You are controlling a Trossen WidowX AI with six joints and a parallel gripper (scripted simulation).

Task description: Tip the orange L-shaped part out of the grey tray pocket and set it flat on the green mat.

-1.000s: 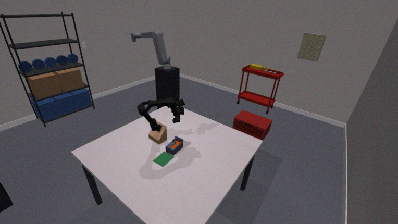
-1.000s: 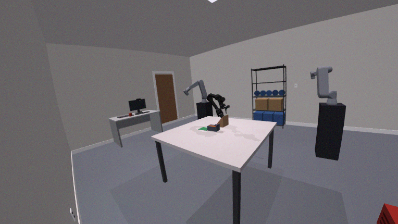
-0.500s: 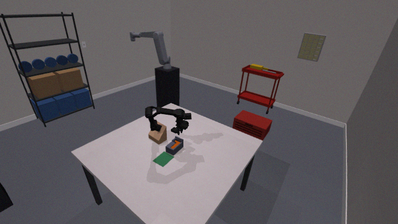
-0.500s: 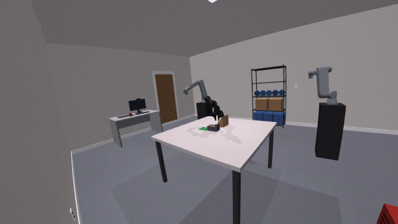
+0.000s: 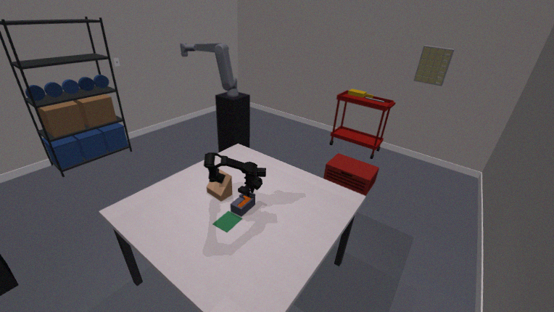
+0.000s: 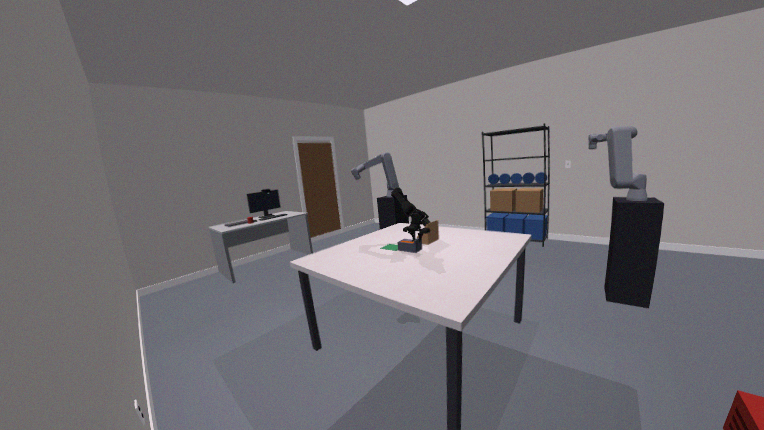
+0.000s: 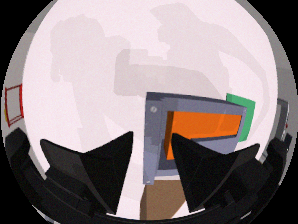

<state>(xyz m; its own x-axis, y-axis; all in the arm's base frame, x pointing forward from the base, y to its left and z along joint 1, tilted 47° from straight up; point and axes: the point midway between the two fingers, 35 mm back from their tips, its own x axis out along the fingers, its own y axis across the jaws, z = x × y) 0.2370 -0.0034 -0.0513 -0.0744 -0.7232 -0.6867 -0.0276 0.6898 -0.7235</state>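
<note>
Right now my gripper tip is 60 mm to the left of the orange L-shaped part and 20 mm above it. Round my gripper tip: green mat (220 mm to the right, 80 mm below).
</note>
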